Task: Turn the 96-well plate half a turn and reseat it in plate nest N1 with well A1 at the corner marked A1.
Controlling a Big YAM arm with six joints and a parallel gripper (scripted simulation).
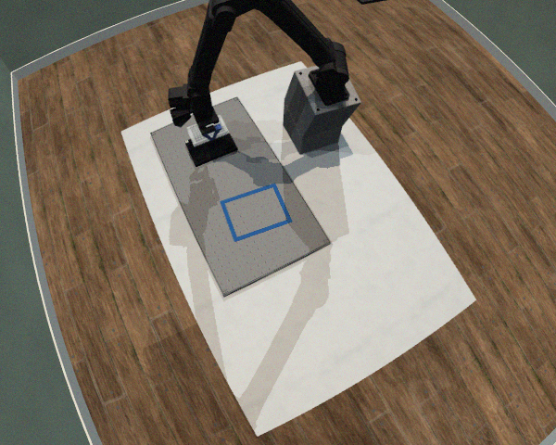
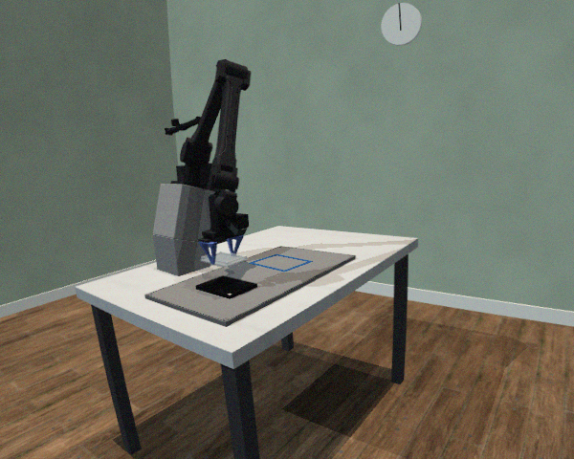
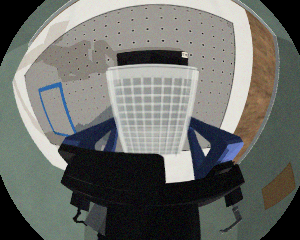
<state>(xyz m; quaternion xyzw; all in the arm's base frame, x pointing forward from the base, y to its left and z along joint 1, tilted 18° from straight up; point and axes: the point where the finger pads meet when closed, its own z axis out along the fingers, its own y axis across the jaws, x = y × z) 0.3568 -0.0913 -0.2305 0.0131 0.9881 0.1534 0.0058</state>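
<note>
My gripper is now 90 mm above the black plate nest N1. Also, from my hand: white A1 mark 80 mm ahead, 60 mm to the right, 90 mm below; then white 96-well plate right at my hand.
</note>
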